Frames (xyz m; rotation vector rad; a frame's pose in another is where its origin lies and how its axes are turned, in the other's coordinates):
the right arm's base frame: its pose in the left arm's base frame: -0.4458 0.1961 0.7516 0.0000 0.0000 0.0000
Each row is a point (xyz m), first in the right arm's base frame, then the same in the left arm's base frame.
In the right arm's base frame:
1: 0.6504 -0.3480 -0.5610
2: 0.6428 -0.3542 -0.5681
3: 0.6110 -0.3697 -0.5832
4: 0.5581 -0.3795 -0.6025
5: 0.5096 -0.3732 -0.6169
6: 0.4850 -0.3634 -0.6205
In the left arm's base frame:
1: 0.2046 -0.1519 0.1906
2: 0.1970 -0.1581 0.1835
3: 0.1652 -0.1736 0.1684
4: 0.1123 -0.1834 0.1491
5: 0.0638 -0.1771 0.1347
6: 0.0392 -0.1673 0.1311

